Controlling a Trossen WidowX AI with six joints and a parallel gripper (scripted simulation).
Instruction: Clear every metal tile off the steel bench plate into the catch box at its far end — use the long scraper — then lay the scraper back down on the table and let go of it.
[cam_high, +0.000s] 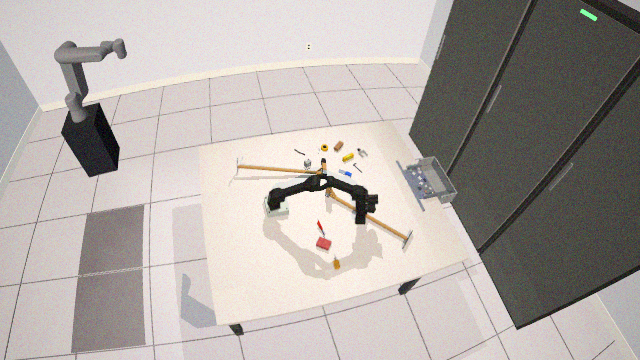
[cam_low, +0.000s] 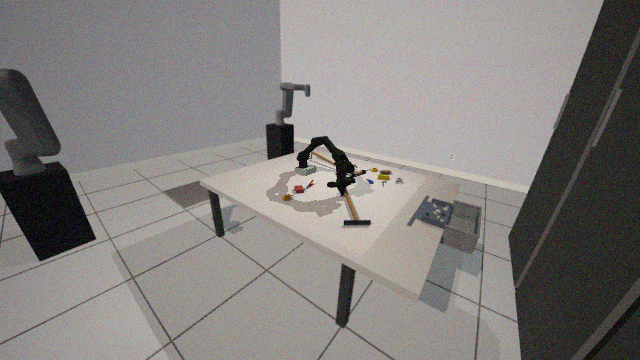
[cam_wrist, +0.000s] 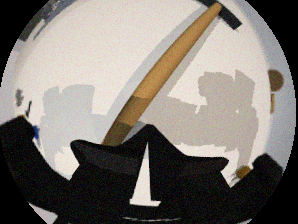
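Right now the long scraper is 50 mm above my gripper tip and 30 mm ahead of it. Round my gripper tip: red block (280 mm behind, 90 mm to the right); orange item (260 mm behind, 230 mm to the right, 10 mm above); red tool (260 mm behind).
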